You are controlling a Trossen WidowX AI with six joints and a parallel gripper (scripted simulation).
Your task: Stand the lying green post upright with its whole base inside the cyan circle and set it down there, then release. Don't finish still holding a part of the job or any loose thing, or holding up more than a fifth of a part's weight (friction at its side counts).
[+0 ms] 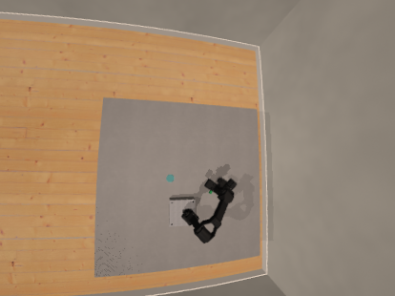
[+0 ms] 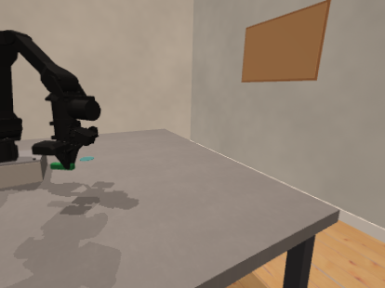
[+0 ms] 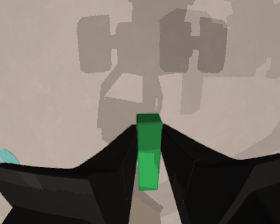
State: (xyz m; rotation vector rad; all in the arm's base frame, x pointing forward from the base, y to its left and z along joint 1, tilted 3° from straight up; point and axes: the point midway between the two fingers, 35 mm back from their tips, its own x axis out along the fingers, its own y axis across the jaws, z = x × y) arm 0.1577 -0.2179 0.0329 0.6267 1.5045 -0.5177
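Right now my hand is 100 mm short of the cyan circle, 310 mm to the right of it and 120 mm above it. From my hand the other things lie so: green post: 20 mm behind, 10 mm to the left, 30 mm below.
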